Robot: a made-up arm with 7 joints. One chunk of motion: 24 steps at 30 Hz.
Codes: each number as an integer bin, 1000 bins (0 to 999) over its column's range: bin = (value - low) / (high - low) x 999, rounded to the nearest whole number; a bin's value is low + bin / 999 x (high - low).
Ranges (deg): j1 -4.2..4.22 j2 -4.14..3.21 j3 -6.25..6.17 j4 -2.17..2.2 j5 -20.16..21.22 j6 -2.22..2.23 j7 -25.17..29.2
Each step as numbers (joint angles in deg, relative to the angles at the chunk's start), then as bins.
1 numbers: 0.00 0.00 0.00 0.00 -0.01 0.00 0.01
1 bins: 498 563 503 496 486 498 463
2 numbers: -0.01 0.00 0.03 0.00 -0.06 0.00 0.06
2 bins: 497 563 505 496 485 498 464
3 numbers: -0.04 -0.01 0.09 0.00 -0.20 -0.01 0.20
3 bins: 494 561 510 496 482 496 466
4 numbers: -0.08 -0.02 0.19 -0.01 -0.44 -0.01 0.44
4 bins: 489 560 518 494 476 496 471
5 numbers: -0.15 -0.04 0.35 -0.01 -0.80 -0.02 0.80
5 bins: 481 557 531 494 467 494 477
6 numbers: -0.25 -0.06 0.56 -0.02 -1.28 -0.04 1.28
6 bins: 469 555 548 491 456 489 486
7 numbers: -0.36 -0.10 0.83 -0.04 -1.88 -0.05 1.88
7 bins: 456 549 569 487 441 487 497
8 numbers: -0.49 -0.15 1.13 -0.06 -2.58 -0.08 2.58
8 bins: 440 542 594 482 424 480 510
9 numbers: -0.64 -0.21 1.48 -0.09 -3.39 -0.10 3.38
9 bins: 422 534 622 475 405 476 525
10 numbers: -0.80 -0.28 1.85 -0.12 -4.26 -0.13 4.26
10 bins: 403 525 652 469 384 469 541
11 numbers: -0.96 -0.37 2.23 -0.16 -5.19 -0.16 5.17
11 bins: 384 512 682 459 361 462 557
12 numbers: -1.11 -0.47 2.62 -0.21 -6.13 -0.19 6.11
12 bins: 367 499 713 448 339 456 575
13 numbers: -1.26 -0.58 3.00 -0.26 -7.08 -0.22 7.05
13 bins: 349 484 744 437 316 449 592
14 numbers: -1.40 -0.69 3.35 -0.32 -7.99 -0.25 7.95
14 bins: 332 469 772 423 294 442 609
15 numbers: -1.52 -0.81 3.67 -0.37 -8.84 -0.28 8.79
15 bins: 318 453 798 411 273 436 624
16 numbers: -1.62 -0.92 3.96 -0.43 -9.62 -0.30 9.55
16 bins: 306 438 821 398 254 431 638
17 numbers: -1.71 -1.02 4.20 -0.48 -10.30 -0.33 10.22
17 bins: 295 424 841 386 238 424 650
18 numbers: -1.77 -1.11 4.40 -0.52 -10.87 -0.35 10.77
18 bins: 288 412 857 377 224 420 660
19 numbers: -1.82 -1.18 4.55 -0.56 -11.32 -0.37 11.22
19 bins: 282 402 869 368 213 415 669
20 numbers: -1.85 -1.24 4.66 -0.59 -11.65 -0.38 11.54
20 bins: 279 394 878 361 205 413 675
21 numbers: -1.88 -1.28 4.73 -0.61 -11.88 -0.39 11.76
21 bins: 275 389 883 357 200 411 679
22 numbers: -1.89 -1.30 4.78 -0.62 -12.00 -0.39 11.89
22 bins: 274 386 887 354 197 411 681
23 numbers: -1.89 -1.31 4.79 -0.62 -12.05 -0.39 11.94
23 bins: 274 385 888 354 196 411 682
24 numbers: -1.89 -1.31 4.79 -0.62 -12.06 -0.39 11.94
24 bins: 274 385 888 354 196 411 682
